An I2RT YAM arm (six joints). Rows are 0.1 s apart.
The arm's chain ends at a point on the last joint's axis. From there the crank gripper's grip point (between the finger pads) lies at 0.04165 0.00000 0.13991 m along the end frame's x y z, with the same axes.
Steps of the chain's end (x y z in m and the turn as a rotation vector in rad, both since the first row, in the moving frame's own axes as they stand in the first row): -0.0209 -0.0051 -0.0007 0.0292 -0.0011 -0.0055; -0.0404 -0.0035 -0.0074 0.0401 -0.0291 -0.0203; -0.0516 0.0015 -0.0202 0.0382 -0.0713 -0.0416; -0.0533 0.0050 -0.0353 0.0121 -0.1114 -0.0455
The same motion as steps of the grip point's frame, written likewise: -0.0211 -0.0094 -0.0007 0.0292 -0.0011 -0.0055; -0.0446 -0.0099 -0.0064 0.0401 -0.0291 -0.0203; -0.0618 -0.0054 -0.0177 0.0382 -0.0713 -0.0416; -0.0692 0.0017 -0.0316 0.0121 -0.1114 -0.0455
